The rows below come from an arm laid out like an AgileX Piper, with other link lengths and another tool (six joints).
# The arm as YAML. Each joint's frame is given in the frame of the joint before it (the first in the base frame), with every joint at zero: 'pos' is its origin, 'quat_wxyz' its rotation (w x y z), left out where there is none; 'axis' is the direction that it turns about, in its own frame. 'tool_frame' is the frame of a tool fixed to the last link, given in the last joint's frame.
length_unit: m
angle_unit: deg
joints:
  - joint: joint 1
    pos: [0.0, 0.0, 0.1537]
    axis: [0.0, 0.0, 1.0]
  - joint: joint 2
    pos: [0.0, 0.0, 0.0]
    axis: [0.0, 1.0, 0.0]
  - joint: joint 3
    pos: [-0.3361, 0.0, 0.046]
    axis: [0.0, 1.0, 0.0]
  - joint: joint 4
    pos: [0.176, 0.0, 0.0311]
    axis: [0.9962, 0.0, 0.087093]
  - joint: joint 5
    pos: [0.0, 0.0, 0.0]
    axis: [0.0, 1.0, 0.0]
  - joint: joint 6
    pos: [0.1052, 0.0, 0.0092]
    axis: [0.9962, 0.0, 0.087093]
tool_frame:
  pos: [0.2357, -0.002, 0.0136]
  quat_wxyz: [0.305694, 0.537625, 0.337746, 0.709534]
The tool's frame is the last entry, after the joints.
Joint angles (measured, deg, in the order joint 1, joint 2, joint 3, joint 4, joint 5, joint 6), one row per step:
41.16 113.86 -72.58 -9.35 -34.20 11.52
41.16 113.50 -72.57 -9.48 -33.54 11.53
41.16 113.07 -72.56 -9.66 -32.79 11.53
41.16 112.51 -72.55 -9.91 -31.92 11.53
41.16 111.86 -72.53 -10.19 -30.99 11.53
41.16 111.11 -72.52 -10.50 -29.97 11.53
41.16 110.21 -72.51 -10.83 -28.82 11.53
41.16 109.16 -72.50 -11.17 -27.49 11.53
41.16 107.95 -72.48 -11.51 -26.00 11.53
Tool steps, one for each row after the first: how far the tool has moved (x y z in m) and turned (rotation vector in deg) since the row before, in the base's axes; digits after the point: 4 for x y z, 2 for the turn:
-0.0009 -0.0010 0.0002 -0.32 0.12 -0.01
-0.0012 -0.0011 0.0004 -0.38 0.10 0.00
-0.0016 -0.0014 0.0012 -0.42 0.04 0.02
-0.0019 -0.0017 0.0018 -0.43 0.00 0.03
-0.0021 -0.0020 0.0024 -0.44 -0.04 0.02
-0.0025 -0.0025 0.0034 -0.45 -0.08 0.00
-0.0028 -0.0031 0.0040 -0.49 -0.08 -0.03
-0.0032 -0.0038 0.0047 -0.51 -0.09 -0.08

